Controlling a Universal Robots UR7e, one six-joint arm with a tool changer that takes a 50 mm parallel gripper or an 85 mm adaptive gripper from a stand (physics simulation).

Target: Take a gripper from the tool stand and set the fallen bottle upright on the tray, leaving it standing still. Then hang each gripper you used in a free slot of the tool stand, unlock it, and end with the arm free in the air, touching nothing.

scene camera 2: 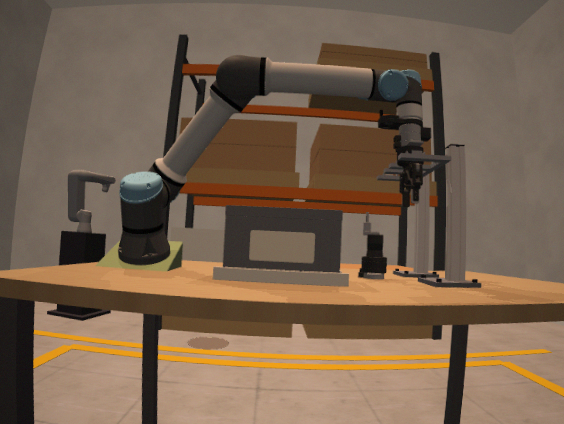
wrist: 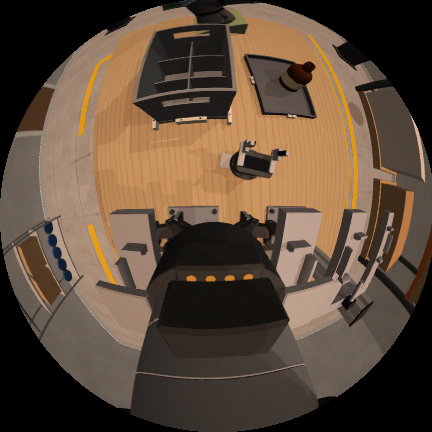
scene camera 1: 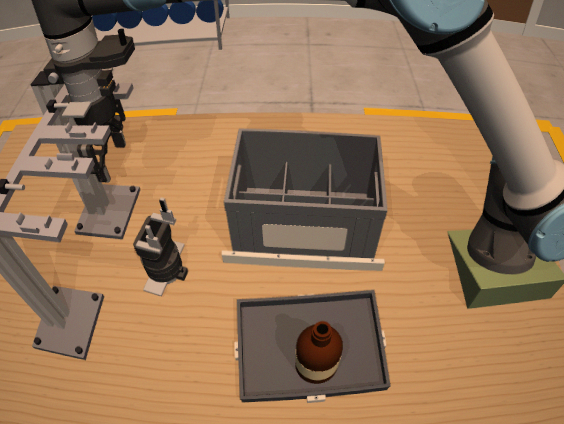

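Where they show: arm's base, origin of its link: (scene camera 2: 144, 253) (wrist: 216, 19) (scene camera 1: 501, 252).
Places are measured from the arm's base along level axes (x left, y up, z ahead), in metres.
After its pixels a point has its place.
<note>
The brown bottle (scene camera 1: 319, 347) {x 0.286, y 0.085, z 0.344 m} (wrist: 296, 77) {x 0.253, y 0.055, z 0.377 m} stands upright on the grey tray (scene camera 1: 265, 360) {x 0.279, y -0.034, z 0.433 m} (wrist: 275, 102) {x 0.220, y -0.034, z 0.451 m}; it does not show in scene camera 2. My adaptive gripper (scene camera 1: 111, 157) (scene camera 2: 410, 199) (wrist: 211, 218) is on the arm, pointing down, its fingers apart and empty. It is at the far slot of the tool stand (scene camera 1: 35, 165) {x 0.191, y 0.303, z 0.792 m} (scene camera 2: 455, 215) {x -0.002, y 0.144, z 0.863 m} (wrist: 300, 225) {x 0.108, y 0.303, z 0.712 m}, with a prong on each side in the wrist view. Whether its plates rest on the prongs and whether it is locked cannot be told. The parallel gripper (scene camera 1: 160, 252) (scene camera 2: 374, 250) (wrist: 256, 162) stands on the table, fingers up, off the arm.
A dark crate with dividers (scene camera 1: 245, 230) {x 0.075, y 0.058, z 0.509 m} (scene camera 2: 285, 220) {x -0.120, y 0.106, z 0.430 m} (wrist: 220, 102) {x 0.057, y 0.074, z 0.540 m} stands mid-table behind a light strip (scene camera 1: 300, 261) {x 0.075, y -0.016, z 0.407 m} (scene camera 2: 280, 277) {x -0.132, y -0.025, z 0.427 m}. The arm's base sits on a green wedge block (scene camera 1: 515, 292) {x 0.098, y 0.010, z -0.020 m} (scene camera 2: 175, 252) {x 0.041, y 0.009, z 0.080 m}. Two stand posts rise near the parallel gripper. Shelving with boxes stands beyond the table.
</note>
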